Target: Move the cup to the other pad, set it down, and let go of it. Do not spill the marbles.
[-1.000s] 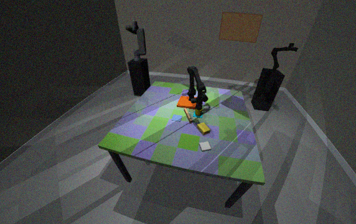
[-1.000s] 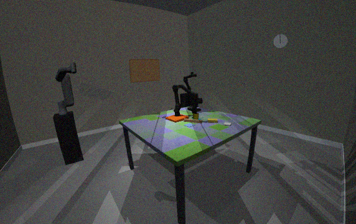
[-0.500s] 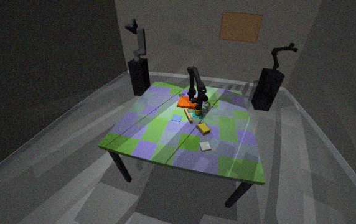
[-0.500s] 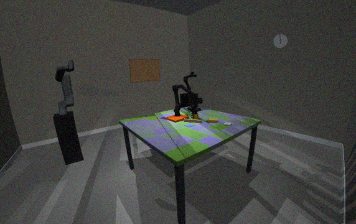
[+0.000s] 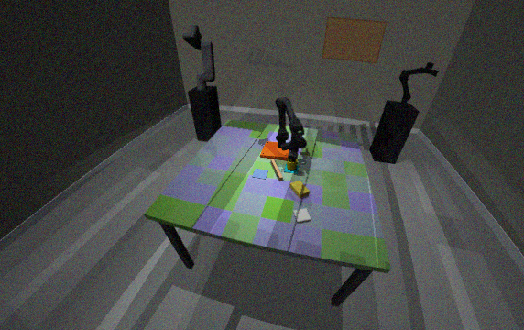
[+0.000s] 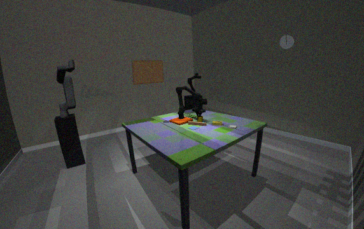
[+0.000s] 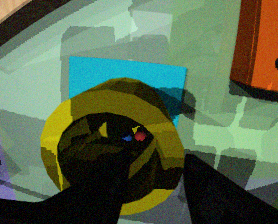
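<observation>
My gripper tip is now 2 cm short of the yellow cup and 2 cm above it. From my gripper tip the other things lie so: light blue pad 21 cm to the right, 13 cm ahead, 7 cm below; then cyan pad 7 cm below, 3 cm ahead; then brown stick 10 cm to the right, 8 cm ahead, 5 cm below.
</observation>
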